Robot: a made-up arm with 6 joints. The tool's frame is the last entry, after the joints. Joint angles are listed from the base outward. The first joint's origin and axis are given. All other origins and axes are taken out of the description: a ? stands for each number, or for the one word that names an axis. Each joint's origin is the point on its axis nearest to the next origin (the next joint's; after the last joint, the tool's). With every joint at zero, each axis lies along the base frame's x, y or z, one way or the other. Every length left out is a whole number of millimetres.
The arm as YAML. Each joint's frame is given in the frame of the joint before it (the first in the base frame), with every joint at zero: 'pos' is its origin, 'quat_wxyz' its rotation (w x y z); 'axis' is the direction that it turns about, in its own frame. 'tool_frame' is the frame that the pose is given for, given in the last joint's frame.
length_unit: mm
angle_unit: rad
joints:
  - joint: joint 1
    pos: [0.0, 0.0, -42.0]
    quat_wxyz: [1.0, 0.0, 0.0, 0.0]
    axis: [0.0, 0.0, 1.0]
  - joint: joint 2
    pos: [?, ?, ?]
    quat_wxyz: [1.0, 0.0, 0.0, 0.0]
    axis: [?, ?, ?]
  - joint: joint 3
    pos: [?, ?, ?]
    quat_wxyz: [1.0, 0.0, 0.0, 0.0]
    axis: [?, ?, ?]
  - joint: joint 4
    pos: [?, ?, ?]
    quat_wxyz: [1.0, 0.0, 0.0, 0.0]
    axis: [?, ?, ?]
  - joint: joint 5
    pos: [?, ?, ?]
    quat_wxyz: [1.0, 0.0, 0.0, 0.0]
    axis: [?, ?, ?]
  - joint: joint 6
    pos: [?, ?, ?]
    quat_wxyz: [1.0, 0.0, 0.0, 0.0]
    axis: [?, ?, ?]
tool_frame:
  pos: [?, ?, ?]
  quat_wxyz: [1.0, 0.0, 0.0, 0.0]
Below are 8 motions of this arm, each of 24 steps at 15 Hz.
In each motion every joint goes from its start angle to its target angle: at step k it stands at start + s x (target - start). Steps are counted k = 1, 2, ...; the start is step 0. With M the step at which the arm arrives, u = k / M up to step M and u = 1 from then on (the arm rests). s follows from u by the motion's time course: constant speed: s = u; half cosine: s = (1 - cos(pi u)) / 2; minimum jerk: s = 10 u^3 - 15 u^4 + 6 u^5.
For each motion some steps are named. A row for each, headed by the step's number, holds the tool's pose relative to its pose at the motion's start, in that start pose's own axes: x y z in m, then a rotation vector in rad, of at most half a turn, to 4 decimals.
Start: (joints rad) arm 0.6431 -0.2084 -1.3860 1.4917 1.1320 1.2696
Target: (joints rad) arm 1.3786 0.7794 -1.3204 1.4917 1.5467 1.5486
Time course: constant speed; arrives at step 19
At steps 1, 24:
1: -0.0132 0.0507 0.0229 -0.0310 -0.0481 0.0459
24: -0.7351 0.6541 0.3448 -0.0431 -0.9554 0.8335

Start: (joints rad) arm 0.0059 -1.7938 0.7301 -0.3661 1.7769 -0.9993
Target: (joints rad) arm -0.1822 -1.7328 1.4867 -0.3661 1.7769 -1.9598
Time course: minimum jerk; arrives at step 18
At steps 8, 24:
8: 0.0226 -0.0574 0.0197 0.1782 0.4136 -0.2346
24: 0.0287 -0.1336 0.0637 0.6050 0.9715 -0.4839

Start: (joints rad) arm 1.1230 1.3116 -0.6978 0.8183 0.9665 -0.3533
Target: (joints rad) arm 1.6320 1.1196 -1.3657 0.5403 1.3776 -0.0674
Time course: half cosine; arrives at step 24
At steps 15, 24:
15: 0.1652 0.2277 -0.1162 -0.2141 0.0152 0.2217
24: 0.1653 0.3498 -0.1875 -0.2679 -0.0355 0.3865

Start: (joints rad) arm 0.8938 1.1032 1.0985 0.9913 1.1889 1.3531
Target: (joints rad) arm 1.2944 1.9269 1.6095 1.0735 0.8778 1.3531
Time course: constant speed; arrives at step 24
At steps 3, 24:
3: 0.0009 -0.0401 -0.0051 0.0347 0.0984 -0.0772
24: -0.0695 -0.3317 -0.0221 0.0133 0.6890 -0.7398

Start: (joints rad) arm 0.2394 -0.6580 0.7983 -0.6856 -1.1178 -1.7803
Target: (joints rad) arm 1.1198 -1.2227 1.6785 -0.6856 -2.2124 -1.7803
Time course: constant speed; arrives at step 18
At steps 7, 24:
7: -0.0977 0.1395 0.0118 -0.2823 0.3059 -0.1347
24: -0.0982 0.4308 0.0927 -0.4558 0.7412 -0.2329

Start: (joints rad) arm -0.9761 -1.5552 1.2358 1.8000 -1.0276 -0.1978
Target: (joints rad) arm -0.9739 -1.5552 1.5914 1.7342 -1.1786 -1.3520
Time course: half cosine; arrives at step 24
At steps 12, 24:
12: -0.0888 0.0469 -0.0500 -0.2040 0.5200 0.0224
24: -0.1762 0.0839 -0.0840 -0.4169 1.0389 -0.0846

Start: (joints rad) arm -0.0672 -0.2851 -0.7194 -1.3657 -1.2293 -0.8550
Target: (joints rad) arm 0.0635 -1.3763 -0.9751 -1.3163 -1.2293 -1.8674
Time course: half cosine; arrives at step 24
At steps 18, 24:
18: 0.3089 0.0130 0.2189 -0.6651 0.1472 0.3044
24: 0.3450 0.0460 0.2705 -0.7855 0.1534 0.3098

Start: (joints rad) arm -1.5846 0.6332 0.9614 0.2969 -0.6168 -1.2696
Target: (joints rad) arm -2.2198 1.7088 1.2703 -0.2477 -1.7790 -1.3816
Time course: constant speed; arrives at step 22
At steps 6, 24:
6: -0.0299 0.0037 -0.0949 -0.2155 -0.2075 -0.1297
24: 0.0239 0.0133 -0.3109 -0.7576 -0.4403 -0.7096

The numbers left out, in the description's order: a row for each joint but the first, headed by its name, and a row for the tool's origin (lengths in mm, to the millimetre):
joint 2: xyz 76.0 52.0 0.0, axis 0.0 -1.0 0.0
joint 3: xyz 380.0 0.0 47.0, axis 0.0 0.0 -1.0
joint 4: xyz 13.0 -267.0 0.0, axis 1.0 0.0 0.0
joint 5: xyz 0.0 -115.0 218.0, axis 0.0 0.0 -1.0
joint 6: xyz -54.0 134.0 0.0, axis 0.0 -1.0 0.0
tool: xyz 52.0 0.0 -76.0

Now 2 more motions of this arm.
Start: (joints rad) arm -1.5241 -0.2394 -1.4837 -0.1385 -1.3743 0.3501
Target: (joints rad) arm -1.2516 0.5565 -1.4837 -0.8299 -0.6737 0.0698
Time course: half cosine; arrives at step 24
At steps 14, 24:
14: 0.3318 -0.0630 0.1562 -0.5325 0.9826 -0.1277
24: 0.5012 -0.0650 0.1650 -1.0635 1.3868 -0.1538

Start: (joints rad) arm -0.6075 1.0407 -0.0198 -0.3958 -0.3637 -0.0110
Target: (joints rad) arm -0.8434 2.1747 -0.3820 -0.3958 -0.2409 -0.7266
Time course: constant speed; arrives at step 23
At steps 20, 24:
20: -0.2978 0.0360 0.2487 -0.5514 -0.2081 -0.3875
24: -0.3514 0.0667 0.2675 -0.6293 -0.2403 -0.4631

